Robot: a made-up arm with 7 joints. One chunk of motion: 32 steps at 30 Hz.
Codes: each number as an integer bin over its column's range. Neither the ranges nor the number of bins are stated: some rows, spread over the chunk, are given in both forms.
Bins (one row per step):
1: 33 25 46 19 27 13 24
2: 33 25 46 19 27 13 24
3: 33 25 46 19 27 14 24
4: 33 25 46 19 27 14 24
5: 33 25 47 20 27 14 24
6: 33 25 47 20 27 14 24
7: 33 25 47 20 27 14 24
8: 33 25 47 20 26 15 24
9: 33 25 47 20 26 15 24
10: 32 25 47 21 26 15 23
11: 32 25 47 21 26 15 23
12: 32 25 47 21 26 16 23
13: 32 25 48 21 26 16 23
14: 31 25 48 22 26 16 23
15: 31 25 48 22 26 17 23
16: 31 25 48 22 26 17 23
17: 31 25 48 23 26 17 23
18: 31 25 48 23 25 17 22
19: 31 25 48 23 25 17 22
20: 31 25 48 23 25 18 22
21: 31 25 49 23 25 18 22
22: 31 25 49 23 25 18 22
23: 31 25 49 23 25 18 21
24: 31 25 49 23 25 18 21
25: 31 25 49 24 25 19 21
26: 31 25 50 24 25 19 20
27: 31 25 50 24 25 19 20
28: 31 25 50 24 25 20 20
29: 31 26 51 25 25 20 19
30: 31 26 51 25 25 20 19
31: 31 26 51 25 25 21 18
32: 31 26 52 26 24 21 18
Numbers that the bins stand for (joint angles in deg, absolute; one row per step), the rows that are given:
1: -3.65 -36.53 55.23 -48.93 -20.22 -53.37 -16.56
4: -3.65 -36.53 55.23 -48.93 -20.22 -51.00 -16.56
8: -3.65 -36.53 57.57 -46.05 -23.25 -48.62 -16.56
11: -5.99 -36.53 57.57 -43.16 -23.25 -48.62 -19.38
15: -8.33 -36.53 59.92 -40.28 -23.25 -43.88 -19.38
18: -8.33 -36.53 59.92 -37.40 -26.28 -43.88 -22.20
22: -8.33 -36.53 62.27 -37.40 -26.28 -41.50 -22.20
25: -8.33 -36.53 62.27 -34.51 -26.28 -39.13 -25.02
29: -8.33 -32.67 66.96 -31.63 -26.28 -36.75 -30.66
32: -8.33 -32.67 69.31 -28.75 -29.30 -34.38 -33.48
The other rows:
2: -3.65 -36.53 55.23 -48.93 -20.22 -53.37 -16.56
3: -3.65 -36.53 55.23 -48.93 -20.22 -51.00 -16.56
5: -3.65 -36.53 57.57 -46.05 -20.22 -51.00 -16.56
6: -3.65 -36.53 57.57 -46.05 -20.22 -51.00 -16.56
7: -3.65 -36.53 57.57 -46.05 -20.22 -51.00 -16.56
9: -3.65 -36.53 57.57 -46.05 -23.25 -48.62 -16.56
10: -5.99 -36.53 57.57 -43.16 -23.25 -48.62 -19.38
12: -5.99 -36.53 57.57 -43.16 -23.25 -46.25 -19.38
13: -5.99 -36.53 59.92 -43.16 -23.25 -46.25 -19.38
14: -8.33 -36.53 59.92 -40.28 -23.25 -46.25 -19.38
16: -8.33 -36.53 59.92 -40.28 -23.25 -43.88 -19.38
17: -8.33 -36.53 59.92 -37.40 -23.25 -43.88 -19.38
19: -8.33 -36.53 59.92 -37.40 -26.28 -43.88 -22.20
20: -8.33 -36.53 59.92 -37.40 -26.28 -41.50 -22.20
21: -8.33 -36.53 62.27 -37.40 -26.28 -41.50 -22.20
23: -8.33 -36.53 62.27 -37.40 -26.28 -41.50 -25.02
24: -8.33 -36.53 62.27 -37.40 -26.28 -41.50 -25.02
26: -8.33 -36.53 64.61 -34.51 -26.28 -39.13 -27.84
27: -8.33 -36.53 64.61 -34.51 -26.28 -39.13 -27.84
28: -8.33 -36.53 64.61 -34.51 -26.28 -36.75 -27.84
30: -8.33 -32.67 66.96 -31.63 -26.28 -36.75 -30.66
31: -8.33 -32.67 66.96 -31.63 -26.28 -34.38 -33.48

